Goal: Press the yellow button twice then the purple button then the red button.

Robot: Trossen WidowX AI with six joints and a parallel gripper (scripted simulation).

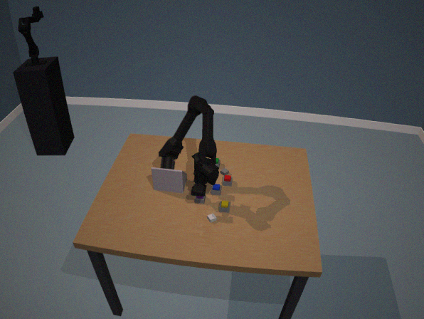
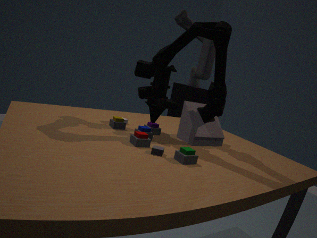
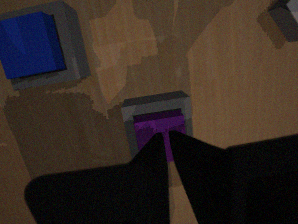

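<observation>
My gripper tip is 1 cm above the purple button. Round my gripper tip: blue button 8 cm ahead, 6 cm to the left, 1 cm below; then white block 5 cm ahead, 13 cm to the right, 3 cm below; then yellow button 11 cm ahead, 6 cm to the right, 1 cm below.
</observation>
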